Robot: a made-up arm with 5 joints. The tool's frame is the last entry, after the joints. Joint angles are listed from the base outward. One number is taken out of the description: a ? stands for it. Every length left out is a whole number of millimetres.
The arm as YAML. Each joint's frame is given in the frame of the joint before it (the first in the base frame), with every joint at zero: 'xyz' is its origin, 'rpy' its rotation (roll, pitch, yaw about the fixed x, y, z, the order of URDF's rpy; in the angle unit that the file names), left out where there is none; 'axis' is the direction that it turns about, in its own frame. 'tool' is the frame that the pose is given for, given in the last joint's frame.
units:
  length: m
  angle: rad
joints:
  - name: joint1
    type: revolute
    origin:
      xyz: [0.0, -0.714, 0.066]
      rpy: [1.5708, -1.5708, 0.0]
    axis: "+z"
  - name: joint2
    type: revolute
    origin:
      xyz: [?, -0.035, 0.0]
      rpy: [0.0, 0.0, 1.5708]
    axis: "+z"
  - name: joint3
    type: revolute
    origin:
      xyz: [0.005, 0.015, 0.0]
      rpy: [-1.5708, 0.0, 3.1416]
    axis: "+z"
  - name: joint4
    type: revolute
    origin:
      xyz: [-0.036, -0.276, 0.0]
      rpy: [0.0, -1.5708, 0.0]
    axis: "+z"
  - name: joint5
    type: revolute
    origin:
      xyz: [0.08, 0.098, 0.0]
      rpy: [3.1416, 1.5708, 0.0]
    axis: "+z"
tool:
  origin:
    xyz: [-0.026, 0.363, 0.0]
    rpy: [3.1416, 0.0, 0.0]
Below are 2 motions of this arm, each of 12 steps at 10 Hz.
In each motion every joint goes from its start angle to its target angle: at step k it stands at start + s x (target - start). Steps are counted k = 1, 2, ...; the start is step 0. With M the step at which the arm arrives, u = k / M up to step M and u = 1 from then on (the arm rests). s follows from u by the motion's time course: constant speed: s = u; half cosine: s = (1 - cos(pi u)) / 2; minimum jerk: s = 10 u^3 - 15 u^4 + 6 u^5.
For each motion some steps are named. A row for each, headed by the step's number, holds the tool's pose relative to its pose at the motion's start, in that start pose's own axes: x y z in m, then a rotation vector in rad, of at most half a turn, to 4 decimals.
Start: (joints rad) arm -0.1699 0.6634 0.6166 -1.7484 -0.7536
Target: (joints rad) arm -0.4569 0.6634 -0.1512 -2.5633 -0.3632
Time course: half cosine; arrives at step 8
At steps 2, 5, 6, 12:
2: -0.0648 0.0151 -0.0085 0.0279 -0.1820 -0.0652
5: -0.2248 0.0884 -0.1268 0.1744 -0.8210 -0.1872
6: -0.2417 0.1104 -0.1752 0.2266 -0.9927 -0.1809
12: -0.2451 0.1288 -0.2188 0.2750 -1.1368 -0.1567

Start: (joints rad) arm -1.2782 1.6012 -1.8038 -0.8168 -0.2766
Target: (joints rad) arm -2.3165 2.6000 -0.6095 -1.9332 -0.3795
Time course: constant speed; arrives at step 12
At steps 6, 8, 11, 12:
6: 0.2425 -0.0357 -0.2132 0.6587 0.3588 0.3241
8: 0.2814 -0.0064 -0.2897 0.8777 0.5134 0.3612
11: 0.2927 0.0593 -0.3865 1.1888 0.7703 0.3387
12: 0.2851 0.0844 -0.4111 1.2848 0.8611 0.3088

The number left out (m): 0.071
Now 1 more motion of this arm.
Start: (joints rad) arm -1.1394 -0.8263 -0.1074 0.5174 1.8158
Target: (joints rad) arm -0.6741 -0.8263 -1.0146 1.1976 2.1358
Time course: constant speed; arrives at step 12
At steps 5, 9, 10, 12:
5: -0.2187 -0.0039 -0.0675 -0.0114 -0.2384 -0.5456
9: -0.3622 0.0609 -0.1211 -0.1085 -0.4032 -0.9453
10: -0.3920 0.0823 -0.1332 -0.1458 -0.4414 -1.0366
12: -0.4446 0.1279 -0.1551 -0.2362 -0.5144 -1.2052

